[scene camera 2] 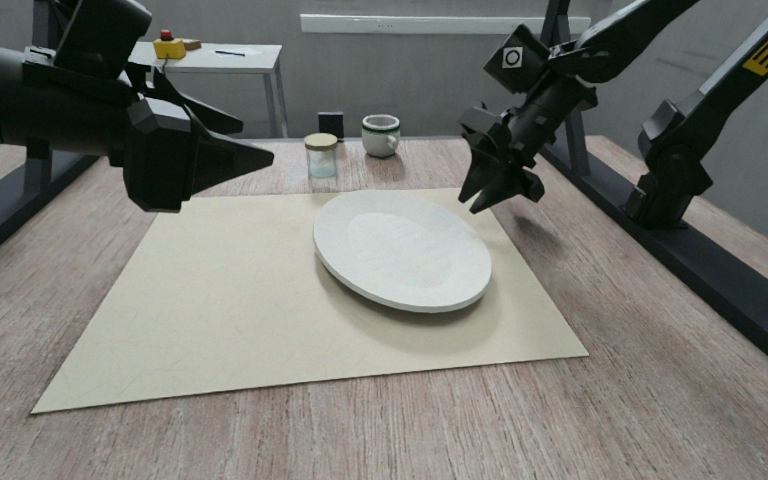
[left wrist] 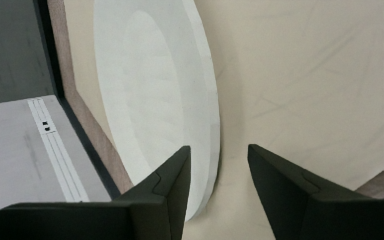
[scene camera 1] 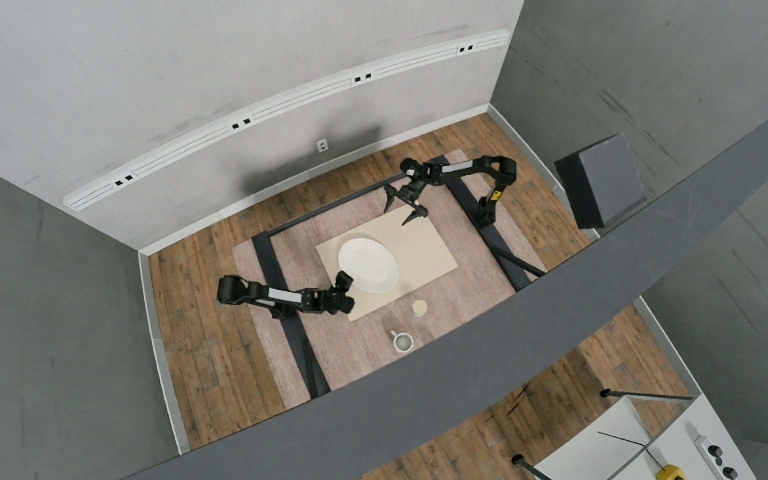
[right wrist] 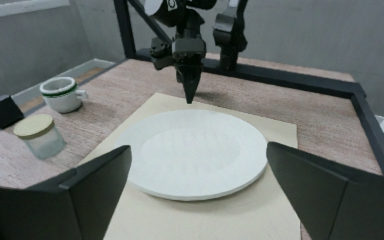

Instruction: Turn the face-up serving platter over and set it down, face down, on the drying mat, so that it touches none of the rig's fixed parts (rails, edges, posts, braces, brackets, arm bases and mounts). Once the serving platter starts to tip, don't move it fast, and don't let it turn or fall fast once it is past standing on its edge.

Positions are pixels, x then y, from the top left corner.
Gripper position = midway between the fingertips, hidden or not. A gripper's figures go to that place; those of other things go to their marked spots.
Labels:
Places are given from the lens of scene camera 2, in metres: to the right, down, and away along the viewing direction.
my left gripper (scene camera 2: 465,207): 0.12, -0.04, 0.56
my right gripper (scene camera 2: 256,141): -0.11, -0.09, 0.35
white serving platter (scene camera 2: 400,250): 0.02, 0.01, 0.51
lidded glass jar (scene camera 2: 321,149): -0.10, -0.15, 0.67
The marked spots on the lidded glass jar and the white serving platter are 0.26 m apart.

